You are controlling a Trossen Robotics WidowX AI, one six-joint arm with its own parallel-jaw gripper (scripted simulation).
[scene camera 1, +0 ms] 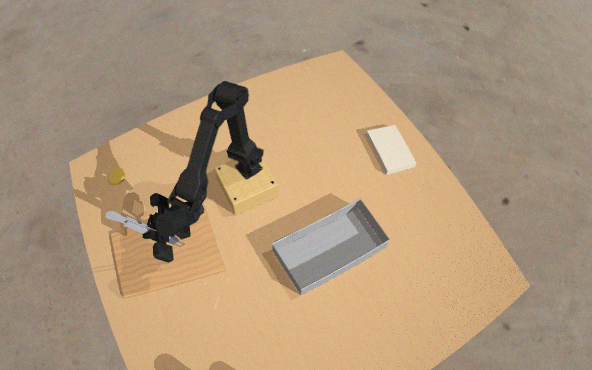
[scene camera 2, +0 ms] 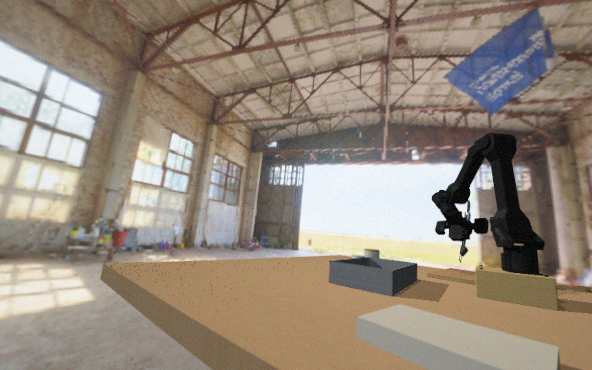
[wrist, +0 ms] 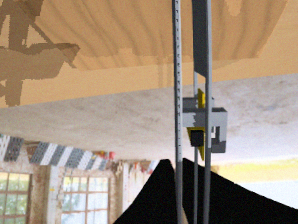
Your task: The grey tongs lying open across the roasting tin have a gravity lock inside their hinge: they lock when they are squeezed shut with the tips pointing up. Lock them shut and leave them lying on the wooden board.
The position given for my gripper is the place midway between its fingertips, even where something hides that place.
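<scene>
Looking through scene camera 1, I find my gripper [scene camera 1: 143, 236], together with a wooden board [scene camera 1: 139, 272] and a pale flat block [scene camera 1: 387, 142]. Scene camera 2 gives me my gripper [scene camera 2: 468, 238]. The wrist view shows me my gripper [wrist: 172, 167] and the wooden board [wrist: 91, 42], while the pale flat block is out of frame in the wrist view.
</scene>
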